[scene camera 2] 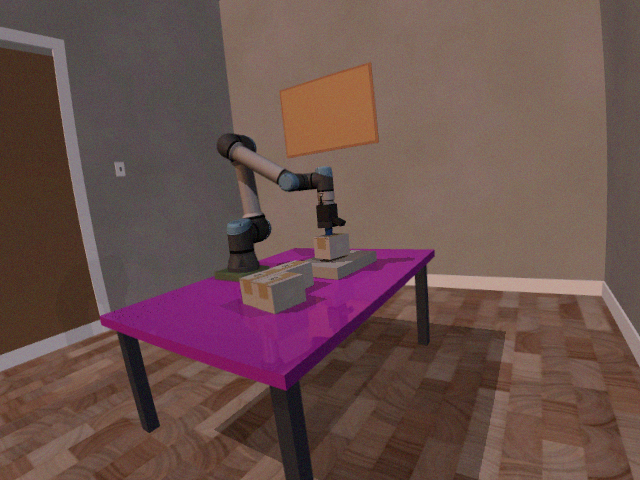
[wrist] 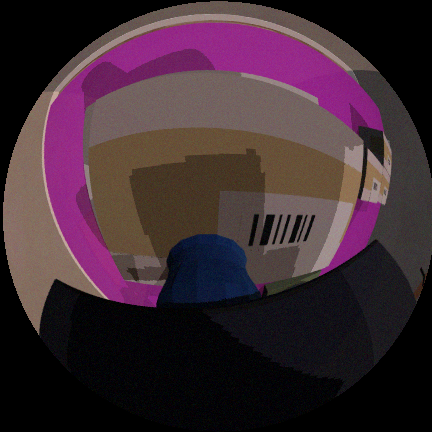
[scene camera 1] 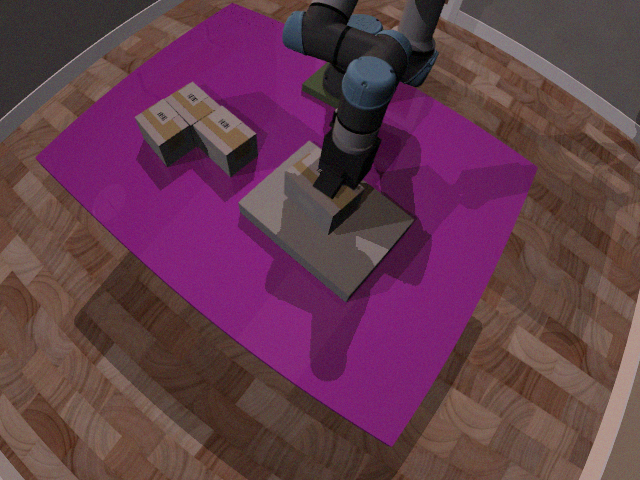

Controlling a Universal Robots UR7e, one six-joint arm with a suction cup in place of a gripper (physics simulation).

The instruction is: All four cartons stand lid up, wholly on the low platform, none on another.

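Where they show: hand, tool point: (wrist: 206, 248); arm's base, link origin: (scene camera 2: 244, 268).
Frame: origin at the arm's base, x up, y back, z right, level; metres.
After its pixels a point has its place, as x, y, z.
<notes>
My suction cup (scene camera 2: 328, 232) (wrist: 207, 261) is pressed on the lid of a grey carton (scene camera 1: 302, 198) {0.085, -0.439, -0.151} (scene camera 2: 330, 246) {0.089, -0.430, -0.103} (wrist: 201, 160) {0.124, -0.414, -0.193} with tan tape and a barcode label. The carton is lid up over the far left part of the low grey platform (scene camera 1: 371, 248) {0.019, -0.417, -0.320} (scene camera 2: 356, 260) {0.014, -0.515, -0.166}. I cannot tell whether it touches the platform. In scene camera 1 the tool hides the cup. Three more cartons (scene camera 1: 164, 121) {0.065, -0.451, 0.269} (scene camera 1: 191, 102) {0.064, -0.364, 0.257} (scene camera 1: 226, 131) {0.064, -0.386, 0.111} stand lid up in a tight group on the purple table (scene camera 1: 154, 216) {-0.030, -0.635, 0.147} (scene camera 2: 207, 325) {-0.030, -0.339, 0.501}, left of the platform; they also show in scene camera 2 (scene camera 2: 272, 290) {0.047, -0.486, 0.352}.
The arm's base stands on a green pad (scene camera 1: 315, 85) {-0.001, -0.070, 0.068} (scene camera 2: 227, 273) {0.000, 0.020, 0.087} at the back of the table. The arm (scene camera 1: 370, 82) {0.427, -0.397, -0.219} leans over the platform's far side. The table's edges drop off to a wood floor (scene camera 1: 129, 387).
</notes>
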